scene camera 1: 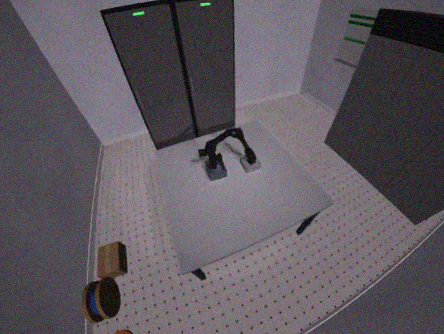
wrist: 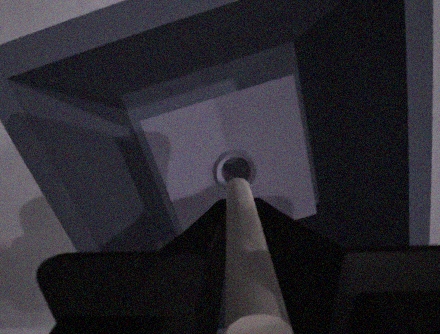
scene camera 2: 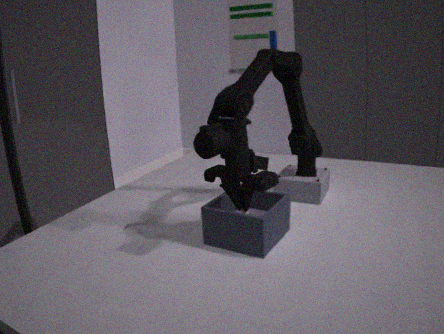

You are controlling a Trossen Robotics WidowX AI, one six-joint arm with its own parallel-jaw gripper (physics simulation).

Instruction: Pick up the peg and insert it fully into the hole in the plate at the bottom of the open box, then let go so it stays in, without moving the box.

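Frame: origin at the arm's base, x ahead, y right, z down, level; centimetres.
Where they show: gripper, fingertip midpoint: (wrist: 239,206) (scene camera 2: 243,211); arm's base, origin of the base link: (scene camera 1: 251,161) (scene camera 2: 306,173).
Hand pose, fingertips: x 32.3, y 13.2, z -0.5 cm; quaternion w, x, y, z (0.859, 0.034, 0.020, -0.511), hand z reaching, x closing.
Things, the pixels of their top centre, and the offset from my fingertips. Level surfaces: height alone.
- open blue-grey box, middle of its top: (wrist: 246,199) (scene camera 2: 247,200) (scene camera 1: 215,165) dx -1.2, dy -0.7, dz -2.2 cm
- pale square plate, middle of its top: (wrist: 236,172) (scene camera 2: 247,214) dx -1.2, dy -0.7, dz +1.5 cm
- table, its level: dz +7.6 cm
The open blue-grey box (scene camera 1: 217,175) (scene camera 2: 234,232) (wrist: 419,125) stands on the table. On its bottom lies a pale square plate (wrist: 260,115) with a round, rimmed hole (wrist: 236,168). My gripper (scene camera 2: 243,206) (wrist: 239,206) is shut on the pale, round peg (wrist: 245,245), with its fingertips inside the box opening. In the wrist view the peg's far end overlaps the lower edge of the hole, and the dark opening shows just above it. Its height over the plate is hard to tell. In scene camera 2 the front wall hides the plate and hole.
The arm's pale base block (scene camera 1: 251,165) (scene camera 2: 305,190) stands on the table (scene camera 1: 235,215) (scene camera 2: 350,260) behind the box, to its right. The box walls surround the fingertips. A brown block (scene camera 1: 111,260) and a spool (scene camera 1: 107,298) are on the floor, away from the table.
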